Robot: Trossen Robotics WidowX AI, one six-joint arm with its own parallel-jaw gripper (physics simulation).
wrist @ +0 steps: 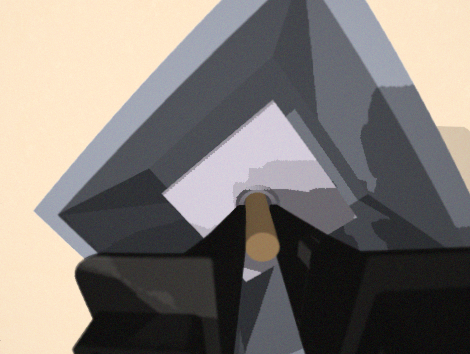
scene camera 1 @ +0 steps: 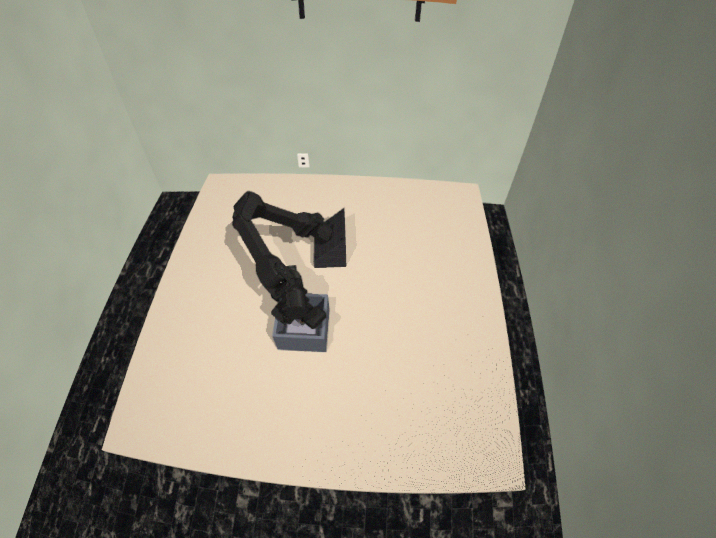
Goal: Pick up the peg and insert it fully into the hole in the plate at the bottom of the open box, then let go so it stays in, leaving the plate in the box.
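Frame: origin at the arm's base, x up, y ahead, z left, level; millimetres.
Seen in the pictures: gripper, fingertip midpoint: (wrist: 257,212) (scene camera 1: 301,319); arm's base, link origin: (scene camera 1: 327,234).
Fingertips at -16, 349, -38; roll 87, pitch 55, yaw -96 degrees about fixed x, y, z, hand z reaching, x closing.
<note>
Pixels of each thing's top centre, then the offset from my fingertips to it, as dx, dy, dz. Level surfaces: height alone.
- pale plate, top centre: (wrist: 257,207) (scene camera 1: 302,320) -11, -2, +1
- blue-grey open box, top centre: (wrist: 259,244) (scene camera 1: 300,314) +26, -2, +1
- beige table, surface height: dx -71
The tan, round peg (wrist: 262,245) stands between the fingertips of my gripper (wrist: 257,212) (scene camera 1: 299,319), which is shut on it. The peg's far end meets the ringed hole near the middle of the pale plate (wrist: 235,160) (scene camera 1: 298,328); how deep it sits in the hole cannot be told. The plate lies flat at the bottom of the blue-grey open box (wrist: 125,110) (scene camera 1: 302,343). My gripper reaches down into the box, and its fingers hide the near part of the plate. In the scene view the gripper hides most of the peg.
The box walls rise around the fingers on all sides. The box stands on the beige table (scene camera 1: 405,335). The dark arm base (scene camera 1: 332,251) is behind the box, toward the wall. A white outlet (scene camera 1: 303,160) is on the green wall.
</note>
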